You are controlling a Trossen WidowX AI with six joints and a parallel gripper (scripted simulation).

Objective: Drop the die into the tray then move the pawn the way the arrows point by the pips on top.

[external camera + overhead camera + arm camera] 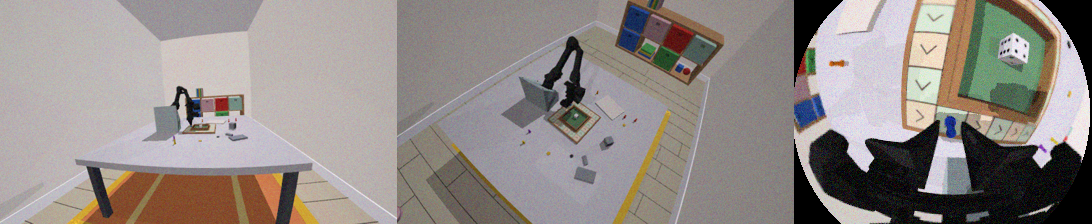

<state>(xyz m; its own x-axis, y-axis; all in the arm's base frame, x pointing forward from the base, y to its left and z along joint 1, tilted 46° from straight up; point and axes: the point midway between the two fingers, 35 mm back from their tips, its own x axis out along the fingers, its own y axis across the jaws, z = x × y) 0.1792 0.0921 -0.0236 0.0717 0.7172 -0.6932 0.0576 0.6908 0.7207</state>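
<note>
The blue pawn is right at my gripper tip. Round my gripper tip: white die: 10 cm ahead, 7 cm to the right; grey slab: 35 cm ahead, 41 cm to the right, 2 cm below; white pad: 28 cm ahead, 16 cm to the left, 2 cm below.
</note>
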